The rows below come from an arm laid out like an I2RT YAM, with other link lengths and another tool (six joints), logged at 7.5 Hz.
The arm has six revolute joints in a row. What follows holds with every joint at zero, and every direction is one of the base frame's. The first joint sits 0.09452 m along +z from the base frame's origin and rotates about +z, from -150 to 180 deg. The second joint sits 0.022 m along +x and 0.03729 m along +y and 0.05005 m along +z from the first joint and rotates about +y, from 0 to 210 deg. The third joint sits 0.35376 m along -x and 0.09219 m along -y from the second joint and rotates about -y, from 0 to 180 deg. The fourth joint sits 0.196 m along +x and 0.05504 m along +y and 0.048 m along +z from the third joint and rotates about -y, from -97 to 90 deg. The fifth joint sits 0.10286 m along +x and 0.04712 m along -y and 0.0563 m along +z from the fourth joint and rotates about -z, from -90 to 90 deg. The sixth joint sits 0.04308 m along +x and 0.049 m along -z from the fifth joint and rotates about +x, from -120 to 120 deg. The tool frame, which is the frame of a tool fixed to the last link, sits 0.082 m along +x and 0.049 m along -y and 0.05 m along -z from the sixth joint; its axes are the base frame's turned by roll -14.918, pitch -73.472 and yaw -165.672 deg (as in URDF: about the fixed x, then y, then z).
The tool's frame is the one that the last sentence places.
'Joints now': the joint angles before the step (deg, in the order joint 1, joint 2, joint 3, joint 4, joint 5, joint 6). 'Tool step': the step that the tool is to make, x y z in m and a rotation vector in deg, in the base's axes. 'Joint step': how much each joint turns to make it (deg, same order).
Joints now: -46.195 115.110 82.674 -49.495 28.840 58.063
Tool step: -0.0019 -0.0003 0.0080 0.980 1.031 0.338
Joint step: -0.167 0.258 2.563 -3.445 0.001 -0.582
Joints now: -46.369 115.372 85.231 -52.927 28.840 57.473
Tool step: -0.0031 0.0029 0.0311 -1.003 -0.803 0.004
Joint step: 0.000 -2.655 4.636 -6.001 0.109 -0.021
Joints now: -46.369 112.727 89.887 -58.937 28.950 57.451
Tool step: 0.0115 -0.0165 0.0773 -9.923 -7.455 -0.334
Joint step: 0.000 -4.881 14.113 -6.646 1.486 -0.042
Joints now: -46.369 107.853 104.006 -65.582 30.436 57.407
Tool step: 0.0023 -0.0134 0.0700 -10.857 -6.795 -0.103
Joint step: -0.264 -3.699 11.461 -1.804 2.184 -1.531
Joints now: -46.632 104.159 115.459 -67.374 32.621 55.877
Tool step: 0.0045 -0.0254 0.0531 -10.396 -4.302 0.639
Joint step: -0.873 -0.378 8.986 3.641 2.012 -4.436
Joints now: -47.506 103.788 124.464 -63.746 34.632 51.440
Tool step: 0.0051 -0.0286 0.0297 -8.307 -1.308 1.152
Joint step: -1.056 0.288 1.665 9.184 1.065 -6.080
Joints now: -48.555 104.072 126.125 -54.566 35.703 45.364
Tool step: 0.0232 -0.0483 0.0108 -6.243 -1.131 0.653
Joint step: -1.269 5.821 5.298 8.677 -0.153 -4.612
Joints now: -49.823 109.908 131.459 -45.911 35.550 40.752
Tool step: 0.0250 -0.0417 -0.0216 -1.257 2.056 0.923
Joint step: -0.572 7.161 3.890 4.890 -0.418 -3.411
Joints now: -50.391 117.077 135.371 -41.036 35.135 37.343
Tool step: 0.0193 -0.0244 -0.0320 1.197 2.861 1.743
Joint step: 0.001 4.945 0.464 3.125 -1.026 -2.448
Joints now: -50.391 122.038 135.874 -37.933 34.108 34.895
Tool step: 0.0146 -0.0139 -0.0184 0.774 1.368 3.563
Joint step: -0.049 2.709 0.158 2.356 -3.065 -2.364
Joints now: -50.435 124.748 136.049 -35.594 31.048 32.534
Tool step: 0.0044 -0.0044 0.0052 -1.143 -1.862 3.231
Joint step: -0.507 -0.854 -1.959 3.618 -3.720 -0.920
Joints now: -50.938 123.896 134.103 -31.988 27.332 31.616
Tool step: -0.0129 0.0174 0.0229 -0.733 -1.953 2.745
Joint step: -0.542 -5.282 -4.763 1.361 -3.450 -0.195
